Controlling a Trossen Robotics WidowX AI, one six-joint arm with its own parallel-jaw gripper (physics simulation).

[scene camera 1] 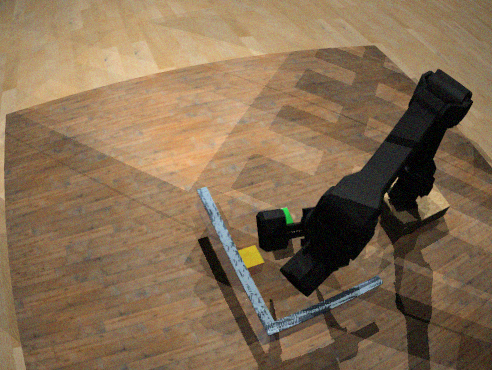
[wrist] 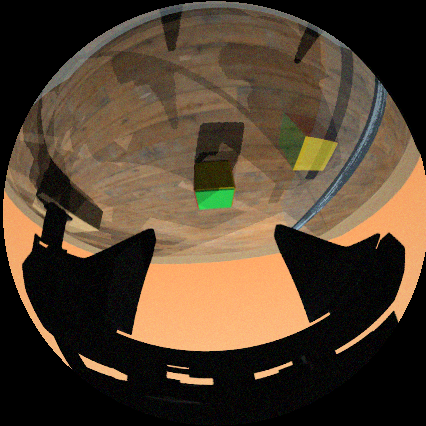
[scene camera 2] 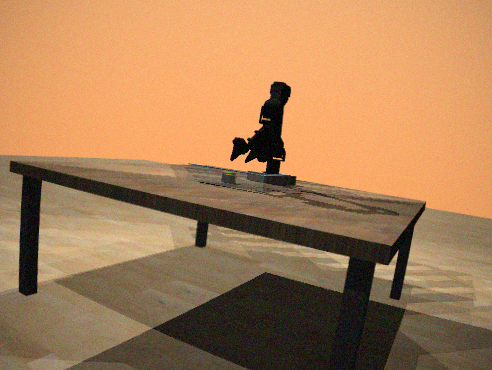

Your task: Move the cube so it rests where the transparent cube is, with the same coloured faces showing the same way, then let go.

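The solid cube stands on the table with its green face up; in the wrist view a shaded yellow side shows above the green. In scene camera 1 a gripper finger hides most of it. The transparent cube is apart from it, close to the long blue-grey wall, with yellow on top; a green side and a dull red side show in the wrist view. My gripper is open and empty, tilted, above the table. In scene camera 2 a small yellow-topped cube shows; I cannot tell which one.
The long blue-grey wall meets a shorter wall at a corner, beyond the transparent cube from the arm. The arm stands on a wooden base block. Dark shadows cross the wooden table.
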